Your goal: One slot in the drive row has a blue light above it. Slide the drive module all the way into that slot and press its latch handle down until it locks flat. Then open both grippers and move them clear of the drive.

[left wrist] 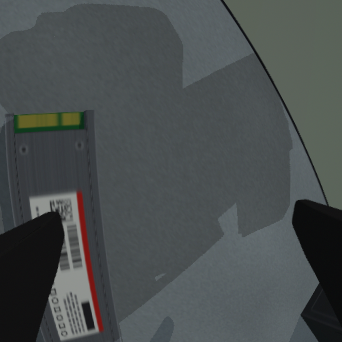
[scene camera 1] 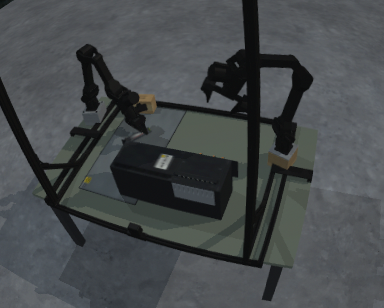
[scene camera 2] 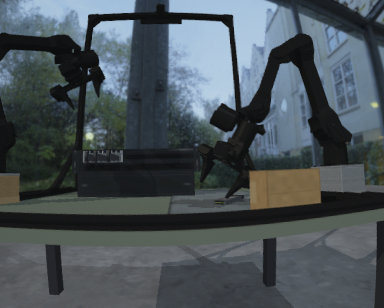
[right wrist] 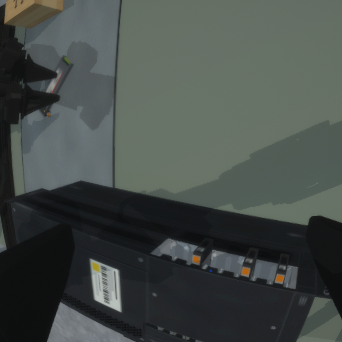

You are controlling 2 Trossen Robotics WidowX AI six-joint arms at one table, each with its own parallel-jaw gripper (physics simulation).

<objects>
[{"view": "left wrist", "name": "my left gripper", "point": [180,220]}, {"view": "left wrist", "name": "drive module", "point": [56,169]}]
</objects>
